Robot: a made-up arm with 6 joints. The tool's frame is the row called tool. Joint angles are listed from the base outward. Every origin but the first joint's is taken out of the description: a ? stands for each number. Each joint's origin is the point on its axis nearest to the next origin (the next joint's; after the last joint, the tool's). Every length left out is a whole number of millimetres.
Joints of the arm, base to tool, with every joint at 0 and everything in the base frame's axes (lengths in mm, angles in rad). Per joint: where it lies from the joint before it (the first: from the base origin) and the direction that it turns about. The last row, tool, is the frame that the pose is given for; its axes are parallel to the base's.
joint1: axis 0 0 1 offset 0 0 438
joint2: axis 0 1 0 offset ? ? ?
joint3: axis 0 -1 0 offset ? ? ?
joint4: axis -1 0 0 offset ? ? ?
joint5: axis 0 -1 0 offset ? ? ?
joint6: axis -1 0 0 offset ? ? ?
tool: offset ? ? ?
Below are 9 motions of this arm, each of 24 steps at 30 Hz.
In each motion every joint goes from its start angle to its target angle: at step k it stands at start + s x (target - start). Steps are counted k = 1, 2, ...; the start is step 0. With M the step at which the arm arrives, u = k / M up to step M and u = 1 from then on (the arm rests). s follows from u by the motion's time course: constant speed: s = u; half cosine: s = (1 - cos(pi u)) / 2; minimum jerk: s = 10 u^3 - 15 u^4 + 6 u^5.
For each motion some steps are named. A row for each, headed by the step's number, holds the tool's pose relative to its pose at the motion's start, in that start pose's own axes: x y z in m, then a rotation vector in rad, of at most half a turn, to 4 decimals.
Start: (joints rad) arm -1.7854 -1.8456 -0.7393 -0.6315 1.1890 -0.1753
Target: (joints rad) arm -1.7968 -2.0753 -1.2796 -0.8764 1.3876 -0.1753
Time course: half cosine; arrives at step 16
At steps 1, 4, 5, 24:
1: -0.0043 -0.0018 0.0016 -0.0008 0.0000 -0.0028
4: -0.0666 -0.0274 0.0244 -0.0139 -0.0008 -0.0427
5: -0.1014 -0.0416 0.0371 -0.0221 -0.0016 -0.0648
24: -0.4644 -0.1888 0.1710 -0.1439 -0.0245 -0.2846

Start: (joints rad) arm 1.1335 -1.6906 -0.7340 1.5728 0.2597 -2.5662
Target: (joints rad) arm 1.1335 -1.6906 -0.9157 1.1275 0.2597 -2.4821
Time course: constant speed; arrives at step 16
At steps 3, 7, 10, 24:
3: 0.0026 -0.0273 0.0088 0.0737 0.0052 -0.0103
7: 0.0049 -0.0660 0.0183 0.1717 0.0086 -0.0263
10: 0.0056 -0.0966 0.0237 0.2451 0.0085 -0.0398
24: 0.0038 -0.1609 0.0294 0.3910 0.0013 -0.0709

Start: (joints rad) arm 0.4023 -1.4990 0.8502 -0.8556 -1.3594 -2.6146
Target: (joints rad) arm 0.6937 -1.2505 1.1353 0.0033 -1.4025 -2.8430
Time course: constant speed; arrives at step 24
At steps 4, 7, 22, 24:
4: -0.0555 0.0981 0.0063 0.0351 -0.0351 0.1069
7: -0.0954 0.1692 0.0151 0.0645 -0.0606 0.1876
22: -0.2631 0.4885 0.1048 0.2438 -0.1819 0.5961
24: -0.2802 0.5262 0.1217 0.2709 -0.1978 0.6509

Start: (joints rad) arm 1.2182 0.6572 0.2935 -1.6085 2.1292 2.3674
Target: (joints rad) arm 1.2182 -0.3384 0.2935 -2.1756 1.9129 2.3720
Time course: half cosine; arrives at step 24
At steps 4, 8, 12, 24:
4: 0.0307 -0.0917 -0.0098 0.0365 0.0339 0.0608
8: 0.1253 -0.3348 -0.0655 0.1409 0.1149 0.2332
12: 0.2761 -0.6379 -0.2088 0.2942 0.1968 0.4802
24: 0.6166 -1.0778 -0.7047 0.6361 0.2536 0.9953

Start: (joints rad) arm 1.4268 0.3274 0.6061 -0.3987 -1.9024 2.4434
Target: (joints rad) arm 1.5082 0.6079 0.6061 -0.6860 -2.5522 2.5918
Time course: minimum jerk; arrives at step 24
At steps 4, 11, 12, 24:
4: 0.0114 -0.0082 -0.0138 -0.0077 -0.0325 0.0131
11: 0.1471 -0.0950 -0.1540 -0.1001 -0.3883 0.1457
12: 0.1767 -0.1117 -0.1799 -0.1204 -0.4602 0.1701
24: 0.3832 -0.2113 -0.3273 -0.2616 -0.9247 0.3068

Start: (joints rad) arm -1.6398 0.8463 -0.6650 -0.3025 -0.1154 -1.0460
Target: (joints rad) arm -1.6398 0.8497 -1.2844 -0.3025 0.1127 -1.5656
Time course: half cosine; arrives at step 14
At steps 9, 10, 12, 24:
9: -0.0554 -0.2094 -0.0497 0.3743 -0.0377 -0.2937
10: -0.0698 -0.2344 -0.0559 0.4213 -0.0508 -0.3319
12: -0.0935 -0.2695 -0.0647 0.4888 -0.0732 -0.3873
24: -0.1028 -0.2815 -0.0678 0.5125 -0.0822 -0.4069

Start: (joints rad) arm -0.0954 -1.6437 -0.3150 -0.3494 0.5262 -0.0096
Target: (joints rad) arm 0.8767 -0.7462 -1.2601 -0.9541 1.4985 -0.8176
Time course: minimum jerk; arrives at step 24
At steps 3, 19, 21, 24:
3: 0.0115 -0.0220 -0.0152 0.0310 0.0132 -0.0185
19: 0.0642 -0.6450 -0.8213 0.9152 0.7033 -1.1101
21: 0.0643 -0.6569 -0.8475 0.9114 0.7417 -1.1345
24: 0.0648 -0.6607 -0.8560 0.9096 0.7544 -1.1411

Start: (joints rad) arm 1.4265 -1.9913 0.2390 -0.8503 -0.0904 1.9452
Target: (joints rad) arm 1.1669 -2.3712 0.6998 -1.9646 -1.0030 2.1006
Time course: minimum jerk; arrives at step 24
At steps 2, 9, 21, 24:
2: -0.0017 -0.0003 0.0037 0.0035 -0.0048 0.0007
9: -0.1002 -0.0117 0.2058 0.1583 -0.3151 0.0488
21: -0.5426 0.0039 0.7474 0.2112 -1.5086 0.2231
24: -0.5568 0.0054 0.7581 0.2062 -1.5396 0.2272

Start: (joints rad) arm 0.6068 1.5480 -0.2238 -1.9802 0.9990 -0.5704
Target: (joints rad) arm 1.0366 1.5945 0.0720 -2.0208 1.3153 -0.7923
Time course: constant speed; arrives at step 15
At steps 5, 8, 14, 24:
5: -0.1113 -0.1047 -0.0802 0.0841 0.0116 0.1788
8: -0.1764 -0.1772 -0.1217 0.1391 0.0292 0.2813
14: -0.2994 -0.3433 -0.1879 0.2568 0.0875 0.4732
24: -0.3186 -0.3737 -0.1967 0.2772 0.1000 0.5033

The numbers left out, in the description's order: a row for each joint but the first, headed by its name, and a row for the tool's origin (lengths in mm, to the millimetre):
joint2: 0 0 0
joint3: 0 0 1429
joint4: 503 0 0
joint5: 0 -250 0
joint6: 0 0 0
tool: 0 0 0

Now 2 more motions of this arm.
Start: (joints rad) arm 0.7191 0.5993 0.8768 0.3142 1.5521 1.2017
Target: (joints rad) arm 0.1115 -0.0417 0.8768 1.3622 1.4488 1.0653
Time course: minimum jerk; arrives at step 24
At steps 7, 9, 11, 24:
7: 0.1561 -0.1774 -0.0843 -0.1028 -0.1876 0.0309
9: 0.2811 -0.3259 -0.1177 -0.1933 -0.3371 0.0718
11: 0.4266 -0.5020 -0.1165 -0.3094 -0.5117 0.1388
24: 0.8928 -1.0372 0.2703 -0.8404 -1.1207 0.5699

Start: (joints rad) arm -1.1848 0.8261 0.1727 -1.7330 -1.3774 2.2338
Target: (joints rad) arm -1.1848 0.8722 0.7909 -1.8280 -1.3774 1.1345
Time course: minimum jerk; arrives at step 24
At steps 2, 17, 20, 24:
2: 0.0005 -0.0016 0.0005 0.0029 -0.0011 -0.0003
17: 0.0808 -0.2293 0.1373 0.4778 -0.1848 0.0627
20: 0.0900 -0.2532 0.1633 0.5431 -0.2051 0.0878
24: 0.0927 -0.2601 0.1715 0.5629 -0.2108 0.0961

